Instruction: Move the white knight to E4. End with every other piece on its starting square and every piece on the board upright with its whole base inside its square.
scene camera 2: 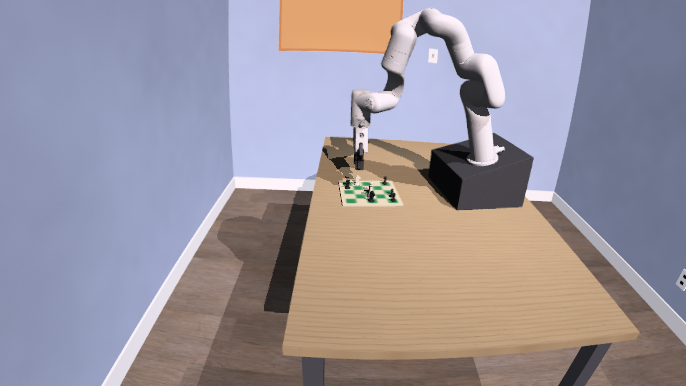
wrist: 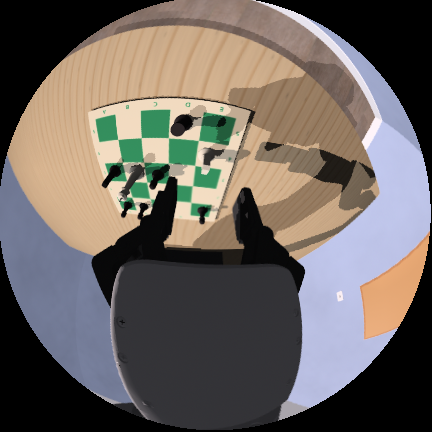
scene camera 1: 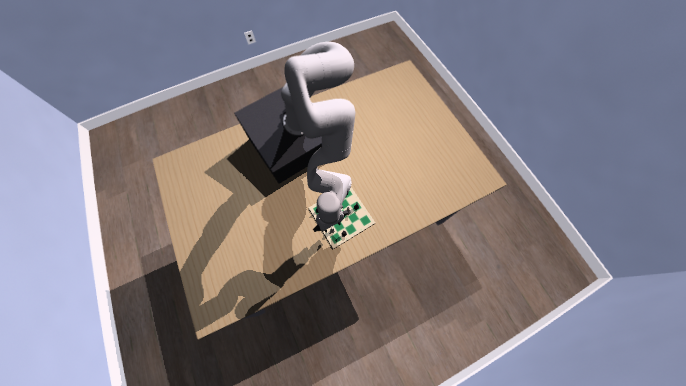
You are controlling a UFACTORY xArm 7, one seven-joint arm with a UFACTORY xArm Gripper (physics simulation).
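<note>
The white knight stands upright on cream square E4, near the right side of the board in the wrist view. Its small base seems to be within the square, but its exact margin to the lines is hard to tell. My gripper is open and empty, with its fingers above the board and pointing down. In the wrist view the knight shows beyond the gap between the fingertips, apart from both. The left finger hides part of the board around columns C and D.
A tall white piece stands on B3, between black pieces on A3 and C3. Other black pieces stand on D5, A1, B1 and E1.
</note>
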